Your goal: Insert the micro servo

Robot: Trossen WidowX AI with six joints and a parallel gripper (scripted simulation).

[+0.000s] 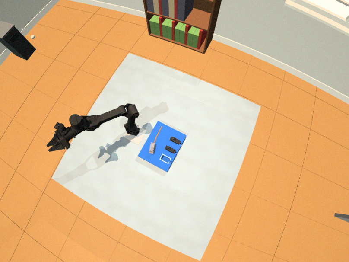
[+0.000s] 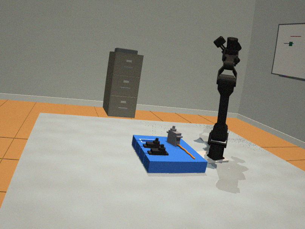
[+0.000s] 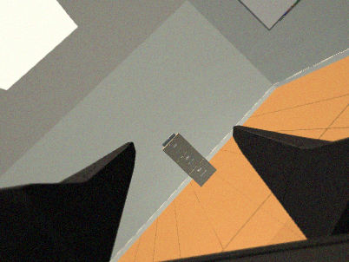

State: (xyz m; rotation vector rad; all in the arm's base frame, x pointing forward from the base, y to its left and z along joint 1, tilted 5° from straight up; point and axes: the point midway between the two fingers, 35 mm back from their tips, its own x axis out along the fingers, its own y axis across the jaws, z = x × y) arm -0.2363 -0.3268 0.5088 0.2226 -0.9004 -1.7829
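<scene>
Right now the deck is 53 cm below my gripper tip, 41 cm ahead of it and 32 cm to the left of it.
</scene>
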